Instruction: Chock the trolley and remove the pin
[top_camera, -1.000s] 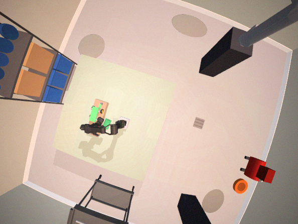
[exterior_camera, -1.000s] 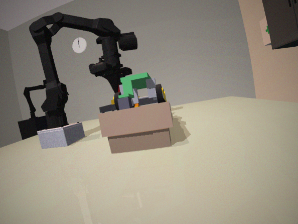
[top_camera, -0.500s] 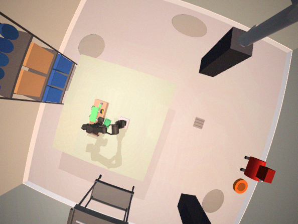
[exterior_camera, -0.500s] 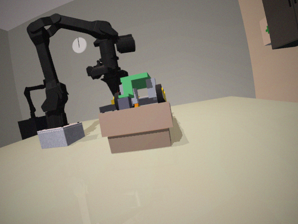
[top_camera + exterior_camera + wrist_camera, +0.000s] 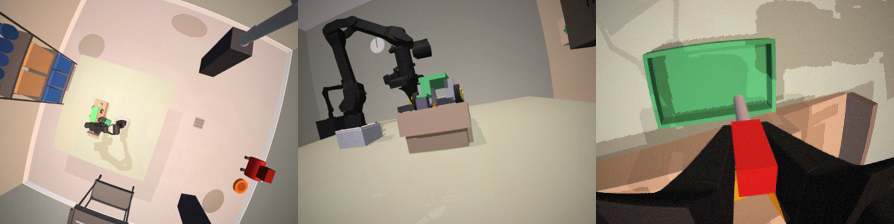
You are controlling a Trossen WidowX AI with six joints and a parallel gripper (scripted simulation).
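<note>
Now: the green tray 110 mm below my gripper tip and 10 mm to the right of it. The rest, counted from my gripper tip: red-headed stop pin right at my gripper tip; trolley 110 mm to the right, 110 mm ahead, 10 mm above; yellow chock 70 mm ahead, 20 mm below, 10 mm to the right.
</note>
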